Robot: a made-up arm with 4 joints.
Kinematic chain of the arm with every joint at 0, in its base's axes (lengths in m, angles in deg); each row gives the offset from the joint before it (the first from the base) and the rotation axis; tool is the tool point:
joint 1: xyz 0 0 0.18 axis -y
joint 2: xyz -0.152 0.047 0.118 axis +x
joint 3: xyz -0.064 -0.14 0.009 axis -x
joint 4: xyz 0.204 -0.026 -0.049 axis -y
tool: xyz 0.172 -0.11 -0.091
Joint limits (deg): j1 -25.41..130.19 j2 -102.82..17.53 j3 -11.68..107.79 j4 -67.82..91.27
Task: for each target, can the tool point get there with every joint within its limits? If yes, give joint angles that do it. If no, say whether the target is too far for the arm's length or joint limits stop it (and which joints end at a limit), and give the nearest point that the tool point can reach.
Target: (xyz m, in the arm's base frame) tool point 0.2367 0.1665 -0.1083
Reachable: no: joint limits stop it (at a limit: joint 2, joint 3, joint 4) | nearest point 0.1245 -0.0895 0.0283 | short by 0.311 m
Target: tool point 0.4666 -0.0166 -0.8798
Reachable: no: too far | nearest point 0.0791 -0.0895 0.0004 | short by 0.964 m
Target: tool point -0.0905 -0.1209 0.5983
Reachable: yes | joints 27.86 -92.02 3.59 -21.21
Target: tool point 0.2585 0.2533 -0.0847
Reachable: no: joint limits stop it (at a limit: joint 1, joint 2, joint 3) | nearest point 0.1770 0.1663 0.2286 | short by 0.335 m
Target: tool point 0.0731 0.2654 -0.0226
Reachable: no: joint limits stop it (at a limit: joint 1, joint 2, joint 4) | nearest point 0.1038 0.1615 0.2232 | short by 0.269 m
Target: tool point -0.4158 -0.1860 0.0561
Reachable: yes | joints 118.00 -67.50 33.35 -31.94
